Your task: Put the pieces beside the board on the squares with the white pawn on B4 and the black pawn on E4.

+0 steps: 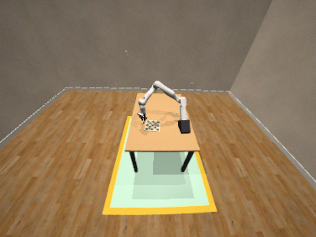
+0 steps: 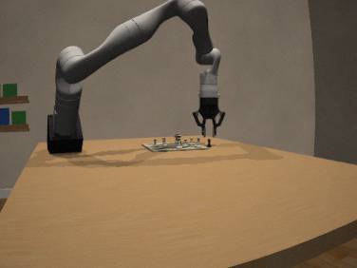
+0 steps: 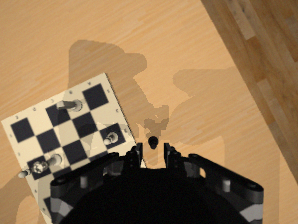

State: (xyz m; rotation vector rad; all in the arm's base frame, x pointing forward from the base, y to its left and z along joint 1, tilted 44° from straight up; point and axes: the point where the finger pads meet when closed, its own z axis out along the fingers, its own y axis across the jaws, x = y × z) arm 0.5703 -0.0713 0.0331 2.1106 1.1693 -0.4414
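The black pawn lies 40 mm below my hand. Also, from my hand: chessboard 130 mm behind, 60 mm to the left, 50 mm below.
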